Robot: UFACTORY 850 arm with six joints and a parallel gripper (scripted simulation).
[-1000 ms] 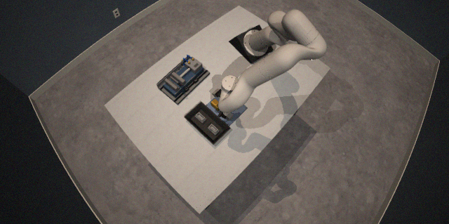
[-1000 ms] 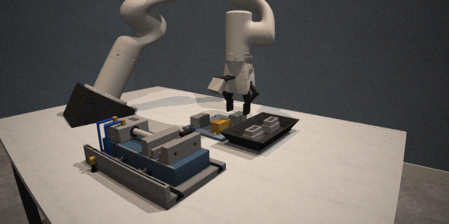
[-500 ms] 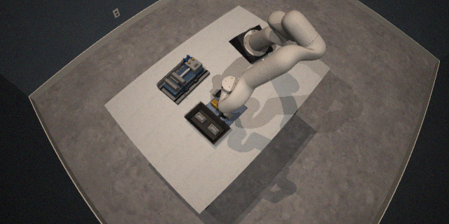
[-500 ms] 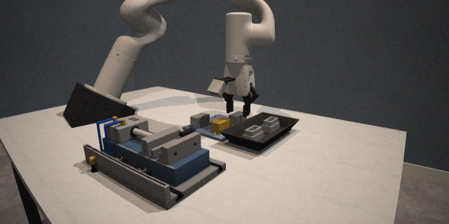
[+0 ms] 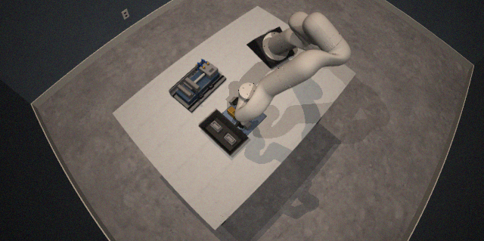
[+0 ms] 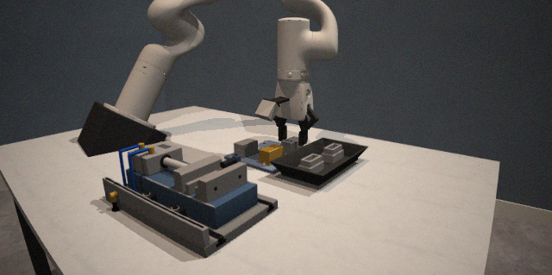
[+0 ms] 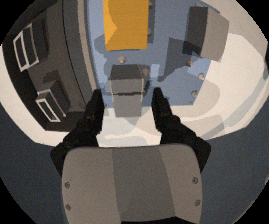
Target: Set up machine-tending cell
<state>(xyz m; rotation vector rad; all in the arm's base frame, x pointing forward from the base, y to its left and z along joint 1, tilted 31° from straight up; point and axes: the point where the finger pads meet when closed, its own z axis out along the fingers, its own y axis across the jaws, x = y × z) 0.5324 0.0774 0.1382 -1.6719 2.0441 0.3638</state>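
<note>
The brass blank lies 9 cm to the right of my hand, 3 cm below it and 1 cm behind it. The rest, counted from my hand: grey rail (46 cm to the right, 5 cm behind, 2 cm below); then vise (36 cm to the right, 4 cm behind, 1 cm below).
</note>
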